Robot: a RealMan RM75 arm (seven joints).
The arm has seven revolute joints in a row. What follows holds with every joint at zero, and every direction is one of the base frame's.
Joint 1 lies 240.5 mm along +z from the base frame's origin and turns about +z.
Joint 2 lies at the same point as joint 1 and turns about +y.
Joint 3 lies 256 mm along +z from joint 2 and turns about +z.
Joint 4 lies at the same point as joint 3 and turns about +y.
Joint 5 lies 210 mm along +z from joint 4 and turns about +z.
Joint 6 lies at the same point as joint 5 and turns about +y.
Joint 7 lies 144 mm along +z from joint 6 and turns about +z.
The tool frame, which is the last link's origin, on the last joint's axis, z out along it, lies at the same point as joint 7; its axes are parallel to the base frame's.
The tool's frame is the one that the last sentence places.
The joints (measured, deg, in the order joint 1, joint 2, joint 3, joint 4, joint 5, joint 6, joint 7), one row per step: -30.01, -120.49, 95.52, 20.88, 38.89, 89.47, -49.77; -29.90, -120.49, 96.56, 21.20, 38.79, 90.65, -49.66; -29.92, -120.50, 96.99, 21.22, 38.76, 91.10, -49.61; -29.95, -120.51, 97.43, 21.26, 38.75, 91.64, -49.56; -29.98, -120.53, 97.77, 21.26, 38.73, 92.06, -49.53; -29.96, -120.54, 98.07, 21.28, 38.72, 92.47, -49.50; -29.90, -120.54, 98.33, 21.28, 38.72, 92.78, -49.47; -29.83, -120.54, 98.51, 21.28, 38.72, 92.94, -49.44; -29.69, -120.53, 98.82, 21.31, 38.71, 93.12, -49.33
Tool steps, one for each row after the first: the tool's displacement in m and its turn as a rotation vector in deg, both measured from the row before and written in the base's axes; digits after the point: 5 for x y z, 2 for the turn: 0.00255, -0.00445, -0.00053, -0.73, -0.48, -1.55; 0.00093, -0.00174, -0.00047, -0.35, -0.14, -0.59; 0.00114, -0.00191, -0.00037, -0.38, -0.19, -0.69; 0.00084, -0.00151, -0.00035, -0.31, -0.16, -0.51; 0.00058, -0.00152, -0.00020, -0.28, -0.16, -0.45; 0.00012, -0.00137, -0.00022, -0.23, -0.09, -0.31; -0.00012, -0.00094, -0.00022, -0.14, -0.02, -0.15; -0.00034, -0.00143, -0.00040, -0.15, 0.02, -0.21
